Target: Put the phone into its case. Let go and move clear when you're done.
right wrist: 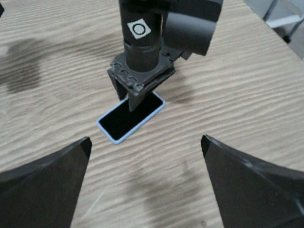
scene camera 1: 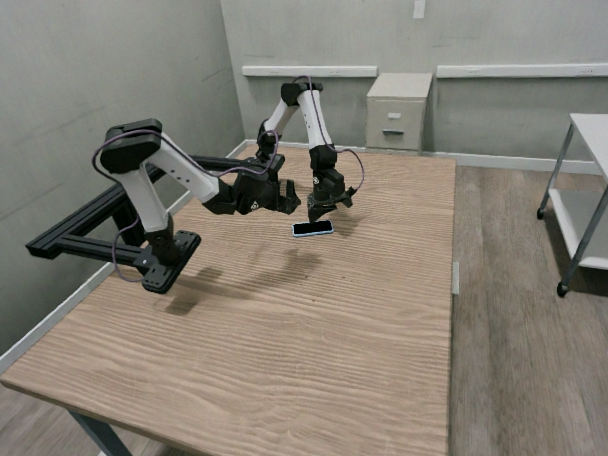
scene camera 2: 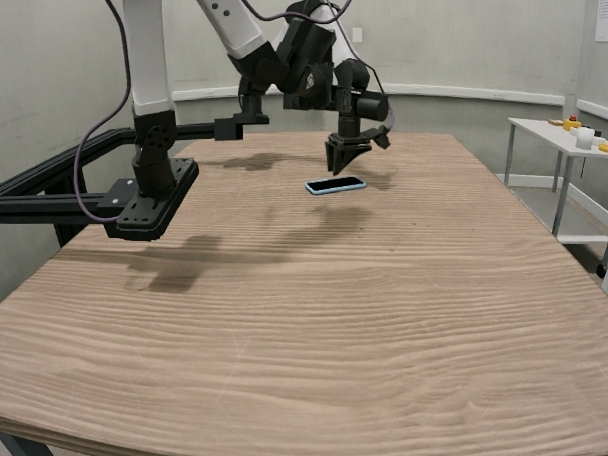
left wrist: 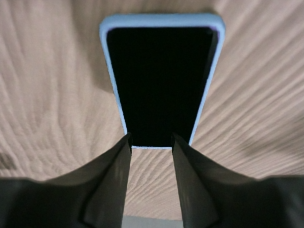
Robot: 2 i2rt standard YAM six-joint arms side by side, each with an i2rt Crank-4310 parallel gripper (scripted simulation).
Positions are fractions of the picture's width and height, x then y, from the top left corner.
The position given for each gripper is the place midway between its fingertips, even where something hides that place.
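Note:
A black phone (left wrist: 0.53, 0.31) is visible in the left wrist view, and the right wrist view shows the phone (right wrist: 0.39, 0.54) as well. The left gripper (scene camera 2: 0.55, 0.38) appears in scene camera 2, while the wrist views show the left gripper (right wrist: 0.42, 0.46) and the same gripper again (left wrist: 0.50, 0.59). Scene camera 2 also takes in the right gripper (scene camera 2: 0.54, 0.24); the right wrist view has the right gripper (right wrist: 0.48, 0.61) too, and scene camera 1 likewise shows the right gripper (scene camera 1: 0.48, 0.44).

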